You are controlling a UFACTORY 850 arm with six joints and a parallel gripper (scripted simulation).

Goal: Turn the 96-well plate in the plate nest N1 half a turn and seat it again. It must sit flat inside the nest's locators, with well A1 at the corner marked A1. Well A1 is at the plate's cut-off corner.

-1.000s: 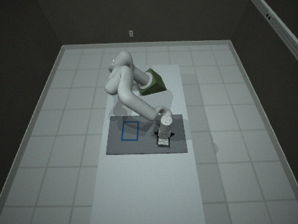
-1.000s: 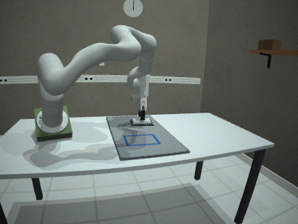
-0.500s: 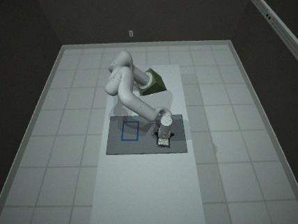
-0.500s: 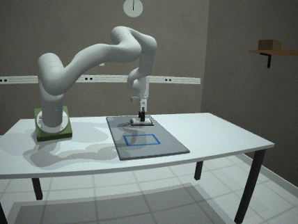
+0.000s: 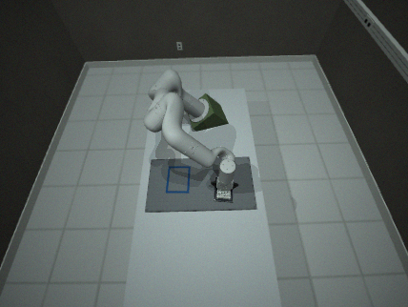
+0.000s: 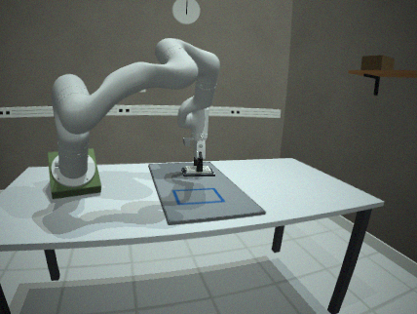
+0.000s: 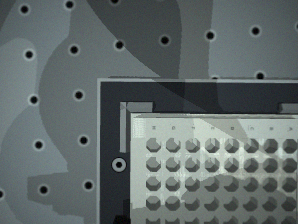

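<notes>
Right now my hand is 10 mm above the white 96-well plate. Also, from my hand: dark plate nest N1: 20 mm below.
</notes>
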